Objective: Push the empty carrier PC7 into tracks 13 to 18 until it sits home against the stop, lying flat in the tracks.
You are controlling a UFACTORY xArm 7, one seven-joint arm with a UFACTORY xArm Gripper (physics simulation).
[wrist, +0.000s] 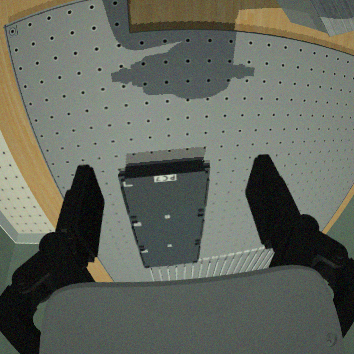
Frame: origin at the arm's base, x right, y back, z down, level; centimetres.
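Seen in the pictures: gripper, fingertip midpoint: [174, 177].
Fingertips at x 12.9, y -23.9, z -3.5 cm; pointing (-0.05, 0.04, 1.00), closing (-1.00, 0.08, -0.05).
Offsets run from my fingertips to a thing's middle. "pt": to the spot under its first point. Level surfaces: height alone.
The dark grey carrier PC7 {dy -28.5, dx -2.3, dz +15.2 cm} [166, 200] lies on the perforated board, its black end bar and white label at the end away from the palm. Its lower end reaches the row of pale tracks {pt dy -49.6, dx -22.6, dz +16.7 cm} [235, 261], whose ribs show to the right of and below that end. The track numbers and the stop do not show, so whether the carrier lies flat in the tracks cannot be told. My gripper [174, 177] is wide open and empty, one finger to the left of the carrier and one to the right, both apart from it in the view.
The perforated grey board {dz +16.7 cm} [280, 115] has a wooden rim {pt dy -9.1, dx +20.0, dz +18.0 cm} [25, 145] at the left. A wooden block [182, 15] stands at the top, with a grey ribbed object [322, 15] at the top right. A dark shadow falls on the board below the block.
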